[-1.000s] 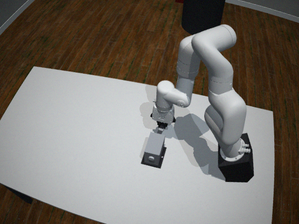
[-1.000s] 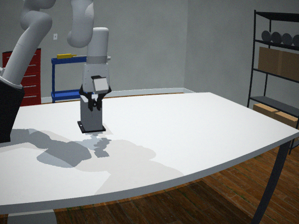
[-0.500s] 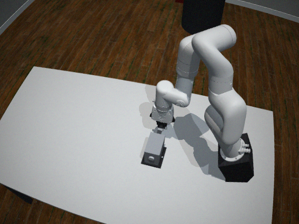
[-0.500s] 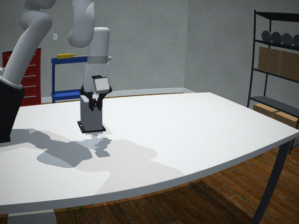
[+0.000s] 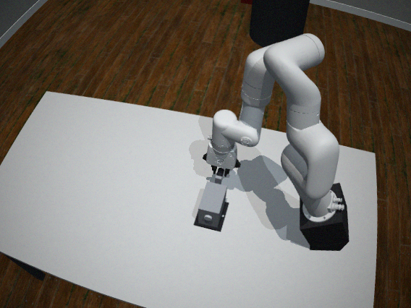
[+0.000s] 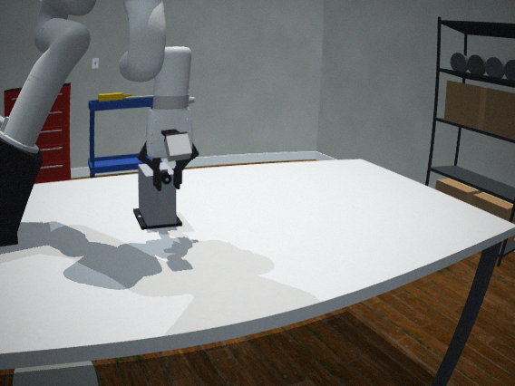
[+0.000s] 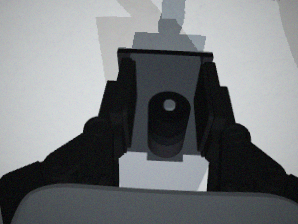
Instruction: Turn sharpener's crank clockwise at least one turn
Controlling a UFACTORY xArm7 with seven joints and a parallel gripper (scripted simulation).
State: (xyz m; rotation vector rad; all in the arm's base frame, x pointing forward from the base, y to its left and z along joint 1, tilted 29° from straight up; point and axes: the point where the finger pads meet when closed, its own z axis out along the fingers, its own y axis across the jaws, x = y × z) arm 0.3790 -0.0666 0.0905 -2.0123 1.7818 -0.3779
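The dark crank knob lies 20 mm to the left of my hand.
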